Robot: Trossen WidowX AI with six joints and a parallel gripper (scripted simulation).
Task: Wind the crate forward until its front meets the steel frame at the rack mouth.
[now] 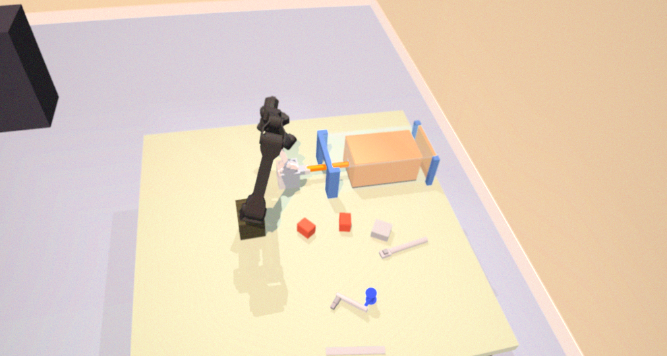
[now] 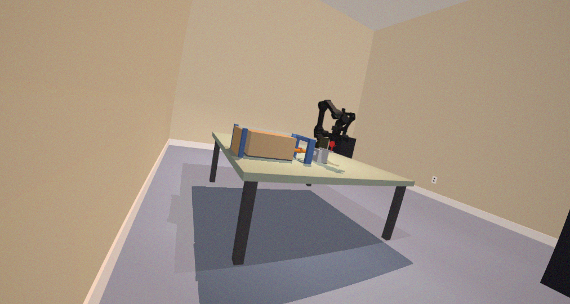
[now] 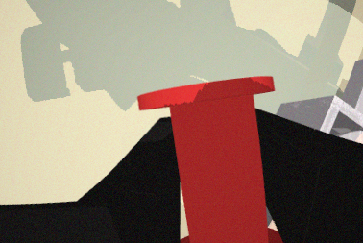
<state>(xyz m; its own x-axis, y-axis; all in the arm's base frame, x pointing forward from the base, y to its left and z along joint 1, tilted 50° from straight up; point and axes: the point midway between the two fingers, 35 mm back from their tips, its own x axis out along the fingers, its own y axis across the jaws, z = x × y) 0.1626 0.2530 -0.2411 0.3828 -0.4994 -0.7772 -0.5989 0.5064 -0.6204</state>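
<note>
Now: the red-knobbed handle 50 mm to the right of my gripper tip, 30 mm below it and 10 mm behind it. From my gripper tip the other things lie so: winch: 120 mm to the right, 100 mm below, 10 mm behind; then red spool grip: 10 mm to the right, 10 mm behind; then blue steel frame: 160 mm ahead, 110 mm to the right, 30 mm below.
</note>
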